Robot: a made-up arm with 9 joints. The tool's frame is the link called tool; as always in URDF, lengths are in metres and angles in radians. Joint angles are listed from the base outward. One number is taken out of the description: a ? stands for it. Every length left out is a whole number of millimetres.
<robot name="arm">
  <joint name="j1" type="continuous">
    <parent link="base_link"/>
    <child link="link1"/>
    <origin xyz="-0.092 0.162 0.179" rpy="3.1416 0 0"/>
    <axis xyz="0 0 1"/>
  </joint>
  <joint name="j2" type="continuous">
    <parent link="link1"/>
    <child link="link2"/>
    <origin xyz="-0.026 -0.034 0" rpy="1.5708 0 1.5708"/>
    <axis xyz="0 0 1"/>
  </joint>
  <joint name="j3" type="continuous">
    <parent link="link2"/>
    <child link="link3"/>
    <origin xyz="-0.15 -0.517 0" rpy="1.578 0.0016 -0.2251"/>
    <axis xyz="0 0 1"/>
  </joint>
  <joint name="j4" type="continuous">
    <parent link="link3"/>
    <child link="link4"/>
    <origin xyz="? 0.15 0" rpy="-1.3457 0 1.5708"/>
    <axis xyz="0 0 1"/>
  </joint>
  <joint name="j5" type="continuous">
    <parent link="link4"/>
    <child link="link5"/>
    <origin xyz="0.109 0.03 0" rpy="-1.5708 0 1.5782"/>
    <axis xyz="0 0 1"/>
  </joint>
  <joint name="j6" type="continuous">
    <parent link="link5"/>
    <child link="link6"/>
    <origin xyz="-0.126 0.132 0" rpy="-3.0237 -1.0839 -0.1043"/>
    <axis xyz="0 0 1"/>
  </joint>
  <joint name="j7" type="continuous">
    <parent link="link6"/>
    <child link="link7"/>
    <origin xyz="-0.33 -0.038 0" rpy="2.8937 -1.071 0.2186"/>
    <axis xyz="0 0 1"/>
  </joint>
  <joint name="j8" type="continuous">
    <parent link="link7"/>
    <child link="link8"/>
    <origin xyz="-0.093 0.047 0" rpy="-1.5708 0 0.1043"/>
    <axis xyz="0 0 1"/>
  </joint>
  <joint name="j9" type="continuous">
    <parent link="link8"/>
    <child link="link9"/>
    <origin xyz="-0.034 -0.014 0" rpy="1.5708 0 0"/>
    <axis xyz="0 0 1"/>
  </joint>
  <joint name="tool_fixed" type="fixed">
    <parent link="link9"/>
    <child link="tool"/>
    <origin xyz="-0.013 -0.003 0" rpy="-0.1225 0.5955 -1.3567"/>
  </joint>
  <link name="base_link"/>
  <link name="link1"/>
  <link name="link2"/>
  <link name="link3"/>
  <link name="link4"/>
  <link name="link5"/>
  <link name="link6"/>
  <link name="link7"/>
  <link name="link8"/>
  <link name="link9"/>
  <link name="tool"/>
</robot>
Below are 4 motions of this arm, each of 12 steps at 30 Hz.
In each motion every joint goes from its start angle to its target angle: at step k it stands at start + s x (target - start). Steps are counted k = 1, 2, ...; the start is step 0. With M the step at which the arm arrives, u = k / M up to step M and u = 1 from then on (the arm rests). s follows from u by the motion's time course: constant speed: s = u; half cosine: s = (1 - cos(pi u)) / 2; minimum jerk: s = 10 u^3 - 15 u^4 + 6 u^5.
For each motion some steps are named. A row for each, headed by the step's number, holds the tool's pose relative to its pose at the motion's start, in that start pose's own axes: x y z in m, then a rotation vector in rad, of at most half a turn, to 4 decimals.
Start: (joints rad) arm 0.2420 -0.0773 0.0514 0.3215 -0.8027 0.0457 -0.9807 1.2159 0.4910
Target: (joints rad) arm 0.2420 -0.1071 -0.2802 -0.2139 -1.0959 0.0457 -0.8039 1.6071 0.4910
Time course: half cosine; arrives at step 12
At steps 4, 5, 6, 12:
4: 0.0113 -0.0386 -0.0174 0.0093 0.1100 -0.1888
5: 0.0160 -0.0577 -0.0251 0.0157 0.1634 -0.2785
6: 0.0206 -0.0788 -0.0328 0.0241 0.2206 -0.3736
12: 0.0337 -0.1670 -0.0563 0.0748 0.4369 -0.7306

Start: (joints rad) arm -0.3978 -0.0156 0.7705 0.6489 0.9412 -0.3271 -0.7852 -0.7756 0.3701
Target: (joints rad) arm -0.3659 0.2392 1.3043 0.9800 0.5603 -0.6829 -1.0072 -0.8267 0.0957
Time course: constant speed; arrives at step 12
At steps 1, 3, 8, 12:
1: 0.0274 -0.0039 0.0067 -0.0146 -0.0657 0.0021
3: 0.0851 -0.0088 0.0236 -0.0332 -0.1935 0.0159
8: 0.2424 0.0013 0.0820 -0.0189 -0.4814 0.1014
12: 0.3737 0.0392 0.1364 0.0535 -0.6640 0.2115

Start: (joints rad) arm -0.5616 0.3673 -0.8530 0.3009 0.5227 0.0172 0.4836 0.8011 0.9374
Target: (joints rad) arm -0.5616 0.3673 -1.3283 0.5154 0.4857 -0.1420 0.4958 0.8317 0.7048
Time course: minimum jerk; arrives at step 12
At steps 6, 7, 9, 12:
6: 0.0266 0.0801 0.1072 0.1839 -0.1149 -0.0741
7: 0.0294 0.1024 0.1435 0.2476 -0.1426 -0.0967
9: 0.0287 0.1348 0.2037 0.3546 -0.1783 -0.1319
12: 0.0265 0.1472 0.2300 0.4021 -0.1902 -0.1466

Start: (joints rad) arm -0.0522 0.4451 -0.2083 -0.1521 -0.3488 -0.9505 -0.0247 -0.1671 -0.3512
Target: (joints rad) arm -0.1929 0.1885 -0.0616 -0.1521 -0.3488 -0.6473 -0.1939 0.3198 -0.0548
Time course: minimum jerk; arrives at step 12
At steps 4, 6, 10, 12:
4: 0.0440 0.0152 -0.0157 -0.0701 -0.0250 -0.0276
6: 0.1059 0.0407 -0.0319 -0.1668 -0.0416 -0.0652
10: 0.2062 0.0917 -0.0437 -0.3192 -0.0262 -0.1187
12: 0.2139 0.0961 -0.0438 -0.3307 -0.0230 -0.1222

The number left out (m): -0.065
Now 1 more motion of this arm.
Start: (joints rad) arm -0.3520 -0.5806 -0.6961 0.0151 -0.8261 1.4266 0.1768 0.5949 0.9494
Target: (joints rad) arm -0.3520 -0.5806 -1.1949 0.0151 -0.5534 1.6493 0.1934 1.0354 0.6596
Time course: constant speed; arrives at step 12
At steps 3, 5, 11, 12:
3: -0.0675 0.0227 -0.0252 0.0862 0.2439 -0.0784
5: -0.1125 0.0410 -0.0354 0.1382 0.4078 -0.1249
11: -0.2416 0.1050 -0.0334 0.2619 0.9041 -0.2274
12: -0.2616 0.1163 -0.0285 0.2771 0.9871 -0.2380

